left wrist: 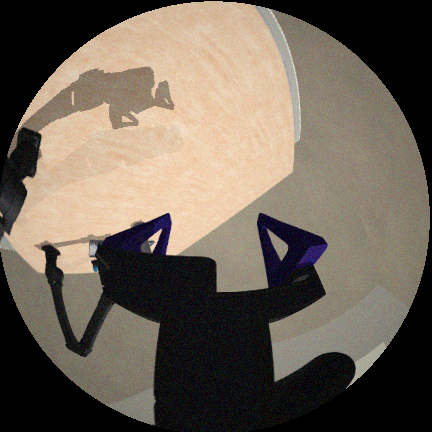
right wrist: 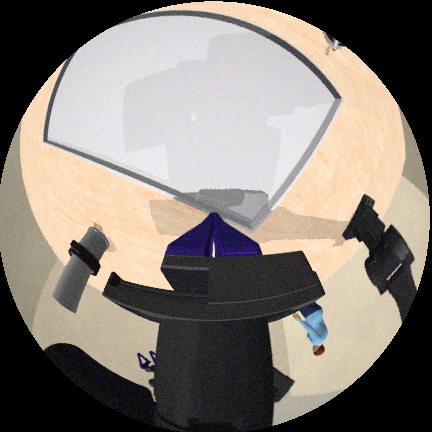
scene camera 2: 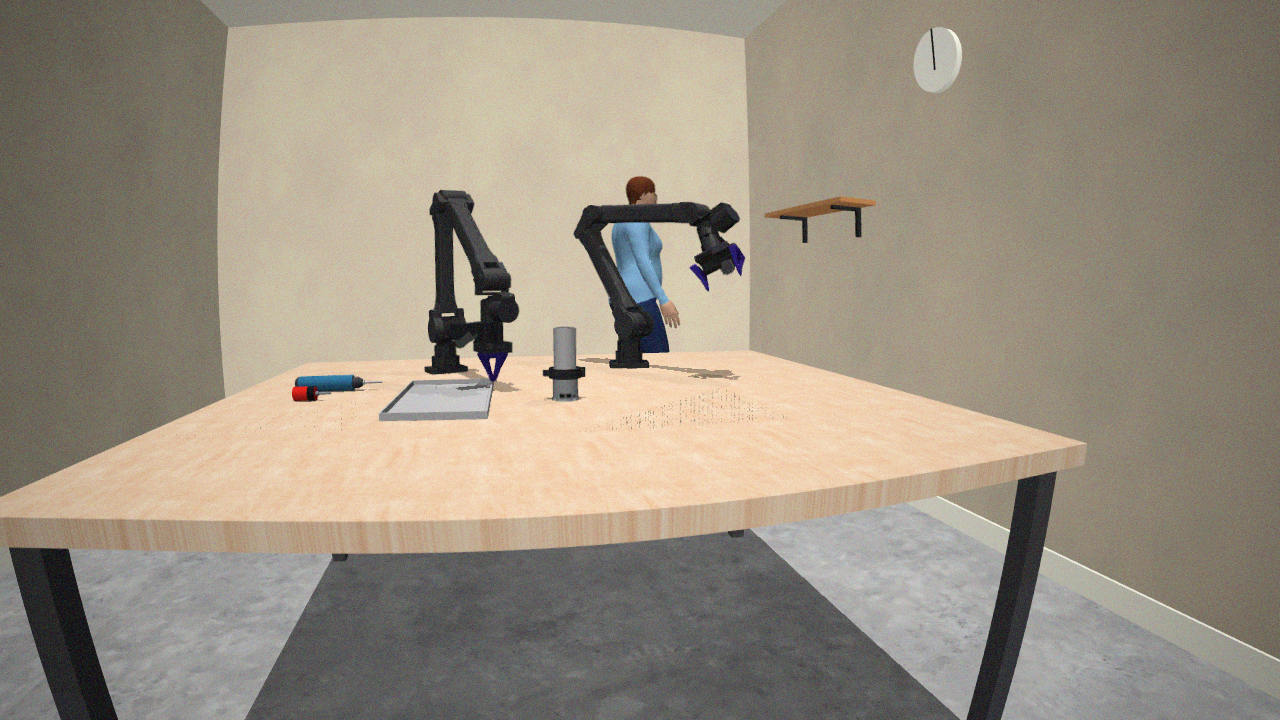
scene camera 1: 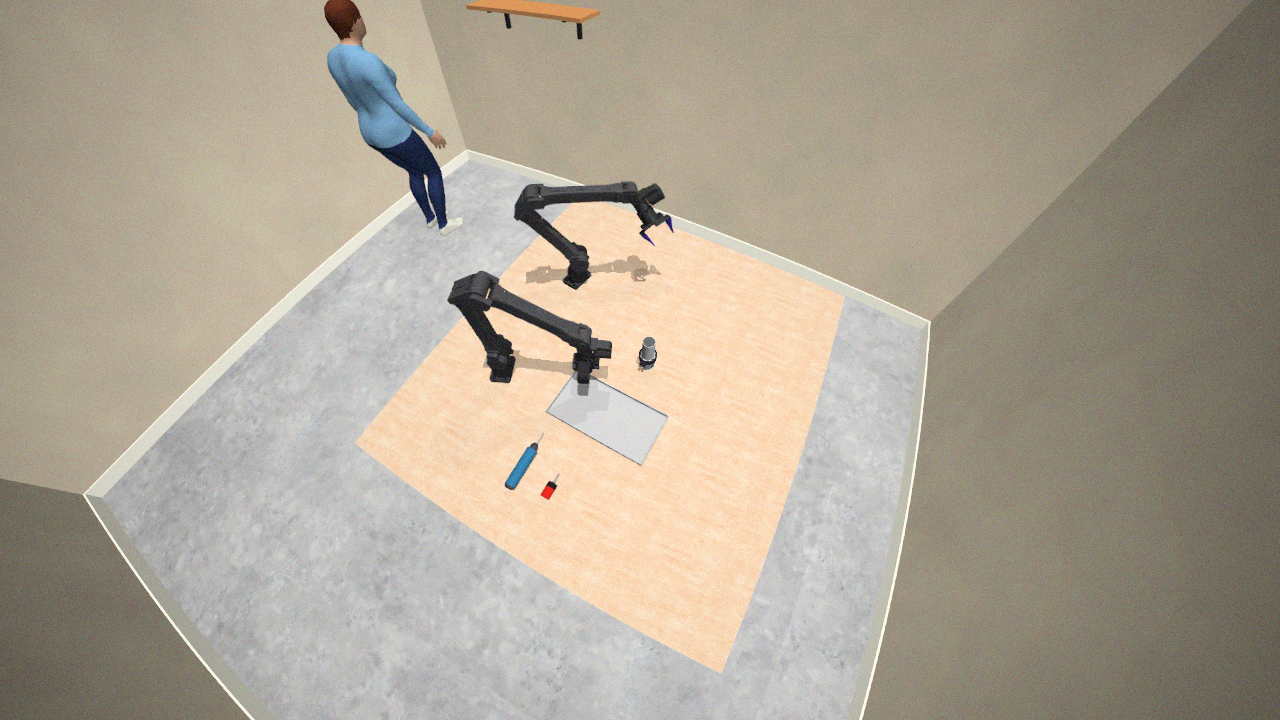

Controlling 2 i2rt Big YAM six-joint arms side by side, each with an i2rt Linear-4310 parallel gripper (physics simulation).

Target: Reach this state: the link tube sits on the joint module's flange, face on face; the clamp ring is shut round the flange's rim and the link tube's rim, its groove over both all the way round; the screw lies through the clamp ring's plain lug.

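Places are measured from the left arm's base along level axes (x back, y right, z up), in centimetres.
Pixels of known places: left gripper, fingertip midpoint: (left wrist: 213,217) (right wrist: 143,351) (scene camera 2: 723,282) (scene camera 1: 663,239); right gripper, fingertip midpoint: (left wrist: 98,242) (right wrist: 213,216) (scene camera 2: 493,381); left arm's base, link origin: (scene camera 2: 628,366) (scene camera 1: 577,278); right arm's base, link origin: (left wrist: 50,249) (right wrist: 358,216) (scene camera 2: 446,371) (scene camera 1: 503,369).
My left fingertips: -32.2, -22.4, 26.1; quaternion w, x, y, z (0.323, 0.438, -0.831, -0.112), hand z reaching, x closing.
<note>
Ahead of a thing's pixels: the offset from my left fingertips to its middle, as dx, dy, dz.
The grey link tube @[-21.2, +40.7, -15.4] (scene camera 1: 648,343) (scene camera 2: 563,346) (right wrist: 72,287) stands upright above the joint module @[-21.2, +40.7, -23.0] (scene camera 2: 564,390) (right wrist: 96,238). The black clamp ring @[-21.1, +41.0, -20.1] (scene camera 2: 563,372) (right wrist: 84,258) goes round their meeting place; its fit and lug details are too small to tell. The screw does not show; the tray area under my right fingertips is hidden. My right gripper (scene camera 2: 493,380) (right wrist: 213,216) is shut, fingertips together, pointing down at the tray's edge near one corner, with no thing visible between them. My left gripper (scene camera 1: 662,237) (scene camera 2: 723,281) (left wrist: 213,217) is open and empty, high above the table, away from the tube.
The shallow grey tray @[-21.9, +68.7, -25.3] (scene camera 1: 626,433) (scene camera 2: 435,415) (right wrist: 110,167) lies beside the tube assembly. A blue screwdriver @[-9.7, +100.7, -24.2] (scene camera 1: 520,467) (scene camera 2: 325,383) and a red-handled tool @[-23.1, +102.1, -24.4] (scene camera 1: 548,489) (scene camera 2: 304,394) lie beyond the tray's other side. A person (scene camera 1: 380,98) (scene camera 2: 637,255) stands behind the arms.
</note>
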